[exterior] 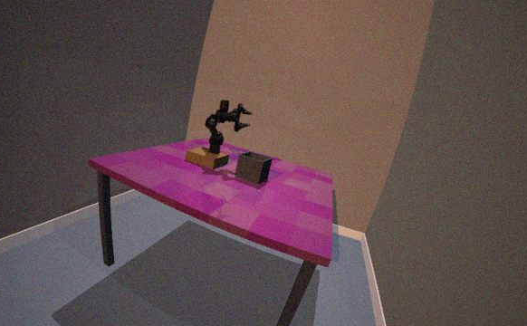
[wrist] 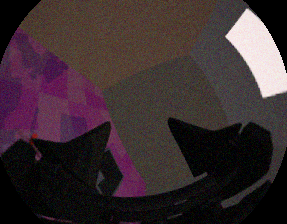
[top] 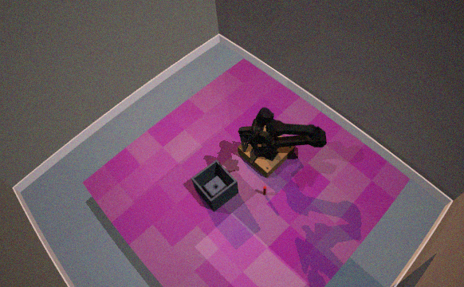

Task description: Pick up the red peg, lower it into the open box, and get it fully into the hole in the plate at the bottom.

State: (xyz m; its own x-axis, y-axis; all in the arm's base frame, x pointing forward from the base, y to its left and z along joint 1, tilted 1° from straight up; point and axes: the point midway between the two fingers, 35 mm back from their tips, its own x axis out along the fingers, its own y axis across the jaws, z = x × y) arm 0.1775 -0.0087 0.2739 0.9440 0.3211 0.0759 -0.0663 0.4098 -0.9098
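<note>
My gripper tip is now 2 cm past the red peg, 8 cm to the right of it and 30 cm above it. Also, from my gripper tip: light plate (10 cm ahead, 14 cm to the right, 29 cm below).
</note>
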